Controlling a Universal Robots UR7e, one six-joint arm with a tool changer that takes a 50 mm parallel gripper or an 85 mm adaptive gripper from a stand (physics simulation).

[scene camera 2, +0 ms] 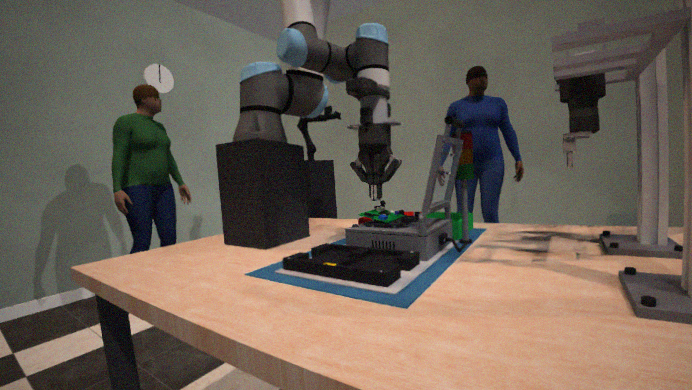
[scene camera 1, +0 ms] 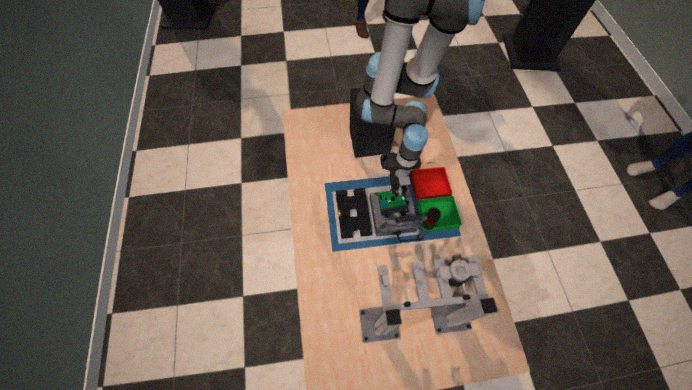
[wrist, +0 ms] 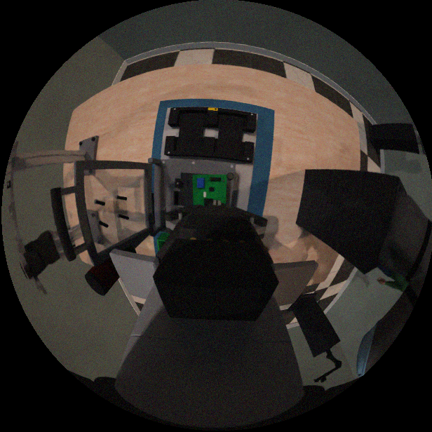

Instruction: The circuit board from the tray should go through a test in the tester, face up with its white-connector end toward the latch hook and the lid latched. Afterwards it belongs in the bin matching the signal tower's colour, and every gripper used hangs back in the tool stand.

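Seen in the pictures: hand at its tool point: (scene camera 2: 374, 118); arm's base at its link origin: (scene camera 2: 260, 145).
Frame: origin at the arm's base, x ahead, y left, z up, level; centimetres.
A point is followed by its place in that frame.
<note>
The circuit board (scene camera 1: 391, 200) @[x 35.9, y 9.3, z -19.7 cm] (scene camera 2: 374, 215) @[x 35.0, y 6.6, z -19.5 cm] (wrist: 216, 185) lies face up on the grey tester (scene camera 1: 378, 220) @[x 44.5, y 3.9, z -21.8 cm] (scene camera 2: 415, 245) @[x 47.6, y 3.0, z -24.2 cm] (wrist: 200, 165); whether it sits flat in the nest is unclear. Its near end in the wrist view is hidden by the gripper body, so the white connector's direction cannot be told. The tester lid (scene camera 2: 433, 175) @[x 51.0, y 4.9, z -11.1 cm] (wrist: 84, 205) stands open. My gripper (scene camera 1: 400, 191) (scene camera 2: 375, 197), the adaptive one, points down just above the board, its fingers together and shut, with no held object showing. The signal tower (scene camera 1: 431, 218) @[x 51.2, y 21.0, z -2.2 cm] (scene camera 2: 466, 150) @[x 50.8, y 20.8, z -6.3 cm] (wrist: 102, 276) has red, amber and green sections; no section is plainly lit.
The black tray (scene camera 1: 354, 223) @[x 44.6, y -6.0, z -26.0 cm] (scene camera 2: 345, 269) @[x 44.0, y -12.6, z -25.3 cm] (wrist: 210, 120) is beside the tester. The red bin (scene camera 1: 431, 183) @[x 22.5, y 29.1, z -27.1 cm] and green bin (scene camera 1: 447, 220) @[x 40.9, y 34.9, z -27.1 cm] (scene camera 2: 460, 225) @[x 46.5, y 25.8, z -24.3 cm] (wrist: 162, 241) are on its other side. The tool stand (scene camera 1: 430, 302) @[x 82.1, y 16.5, z 6.5 cm] (scene camera 2: 650, 150) @[x 82.6, y 30.6, z -8.8 cm] holds another gripper (scene camera 1: 459, 271) (scene camera 2: 583, 107). The upright lid is close to my gripper.
</note>
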